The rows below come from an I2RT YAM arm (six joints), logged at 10 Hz.
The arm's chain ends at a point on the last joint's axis. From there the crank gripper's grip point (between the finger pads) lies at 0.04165 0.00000 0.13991 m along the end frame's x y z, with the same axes.
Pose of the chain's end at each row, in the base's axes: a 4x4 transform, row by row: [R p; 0 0 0 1], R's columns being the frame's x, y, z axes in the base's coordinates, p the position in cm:
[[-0.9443 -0.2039 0.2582 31.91], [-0.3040 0.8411 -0.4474 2.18], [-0.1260 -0.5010 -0.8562 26.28], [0 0 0 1]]
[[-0.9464 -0.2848 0.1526 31.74], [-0.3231 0.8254 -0.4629 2.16], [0.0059 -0.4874 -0.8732 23.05], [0 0 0 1]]
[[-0.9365 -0.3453 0.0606 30.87], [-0.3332 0.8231 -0.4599 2.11], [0.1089 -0.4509 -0.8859 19.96], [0 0 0 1]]
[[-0.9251 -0.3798 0.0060 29.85], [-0.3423 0.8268 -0.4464 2.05], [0.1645 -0.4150 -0.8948 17.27], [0 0 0 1]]
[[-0.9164 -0.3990 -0.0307 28.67], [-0.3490 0.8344 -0.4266 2.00], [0.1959 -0.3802 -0.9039 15.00], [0 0 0 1]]
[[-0.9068 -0.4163 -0.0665 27.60], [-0.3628 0.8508 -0.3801 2.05], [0.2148 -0.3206 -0.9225 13.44], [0 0 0 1]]
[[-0.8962 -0.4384 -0.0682 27.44], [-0.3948 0.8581 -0.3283 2.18], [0.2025 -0.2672 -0.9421 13.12], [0 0 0 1]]
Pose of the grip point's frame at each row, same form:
[[-0.9443 -0.2039 0.2582 31.59], [-0.3040 0.8411 -0.4474 -5.35], [-0.1260 -0.5010 -0.8562 13.78], [0 0 0 1]]
[[-0.9464 -0.2848 0.1526 29.93], [-0.3231 0.8254 -0.4629 -5.66], [0.0059 -0.4874 -0.8732 10.86], [0 0 0 1]]
[[-0.9365 -0.3453 0.0606 27.82], [-0.3332 0.8231 -0.4599 -5.71], [0.1089 -0.4509 -0.8859 8.02], [0 0 0 1]]
[[-0.9251 -0.3798 0.0060 26.08], [-0.3423 0.8268 -0.4464 -5.62], [0.1645 -0.4150 -0.8948 5.44], [0 0 0 1]]
[[-0.9164 -0.3990 -0.0307 24.42], [-0.3490 0.8344 -0.4266 -5.42], [0.1959 -0.3802 -0.9039 3.17], [0 0 0 1]]
[[-0.9068 -0.4163 -0.0665 22.89], [-0.3628 0.8508 -0.3801 -4.78], [0.2148 -0.3206 -0.9225 1.43], [0 0 0 1]]
[[-0.8962 -0.4384 -0.0682 22.75], [-0.3948 0.8581 -0.3283 -4.06], [0.2025 -0.2672 -0.9421 0.78], [0 0 0 1]]

